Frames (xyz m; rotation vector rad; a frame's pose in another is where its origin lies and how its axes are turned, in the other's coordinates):
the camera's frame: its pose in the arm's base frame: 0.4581 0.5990 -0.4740 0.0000 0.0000 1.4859
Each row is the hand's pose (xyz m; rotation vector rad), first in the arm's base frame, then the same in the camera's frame.
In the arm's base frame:
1: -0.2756 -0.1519 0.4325 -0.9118 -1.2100 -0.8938
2: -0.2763 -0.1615 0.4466 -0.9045 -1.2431 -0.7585
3: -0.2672 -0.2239 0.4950 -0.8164 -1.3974 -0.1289
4: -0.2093 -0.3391 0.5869 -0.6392 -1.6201 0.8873
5: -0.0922 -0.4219 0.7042 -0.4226 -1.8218 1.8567
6: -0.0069 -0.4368 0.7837 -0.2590 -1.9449 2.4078
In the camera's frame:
1: -0.8104 0.6674 0.9065 -1.8197 -0.3350 -2.0064
2: -0.8200 0.6673 0.9206 -1.8040 -0.3635 -1.8707
3: -0.8814 0.6529 0.9690 -1.6952 -0.5227 -1.2460
4: -0.9913 0.5855 1.0609 -1.4997 -0.7282 -0.2283
5: -1.0639 0.4618 1.1782 -1.2904 -0.8827 0.7576
6: -1.0715 0.3755 1.2577 -1.1540 -0.9630 1.3298

